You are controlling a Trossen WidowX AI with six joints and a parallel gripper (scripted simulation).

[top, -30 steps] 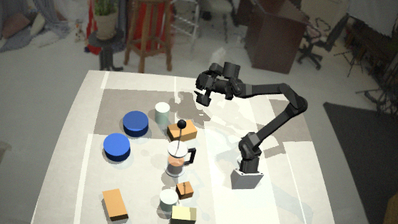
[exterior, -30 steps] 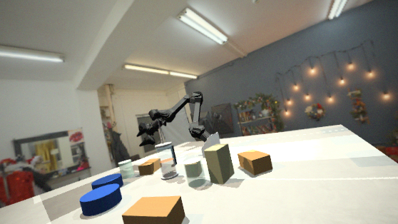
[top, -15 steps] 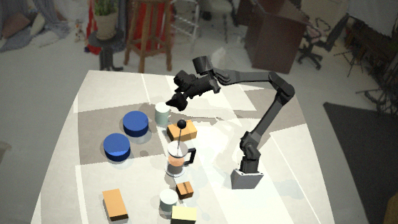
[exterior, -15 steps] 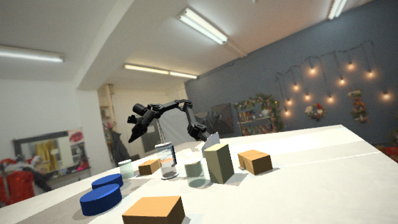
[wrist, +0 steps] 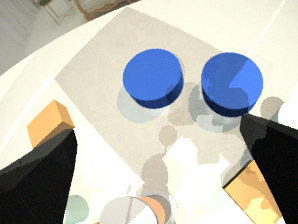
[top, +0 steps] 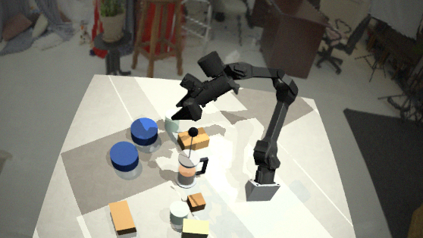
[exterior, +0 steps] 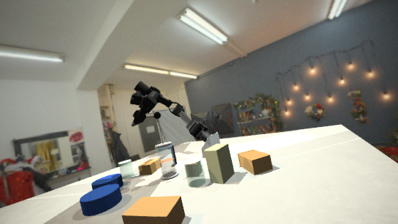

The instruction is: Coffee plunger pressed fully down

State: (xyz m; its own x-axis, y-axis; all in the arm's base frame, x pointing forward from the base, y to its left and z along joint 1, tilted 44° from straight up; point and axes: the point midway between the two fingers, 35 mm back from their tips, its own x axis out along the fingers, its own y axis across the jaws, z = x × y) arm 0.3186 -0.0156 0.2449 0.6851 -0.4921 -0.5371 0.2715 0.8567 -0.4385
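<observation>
Right now my gripper tip is 7 cm past the coffee press, 9 cm to the right of it and 13 cm above it. Also, from my gripper tip: yellowish block (4 cm behind, 34 cm to the left, 21 cm below).
</observation>
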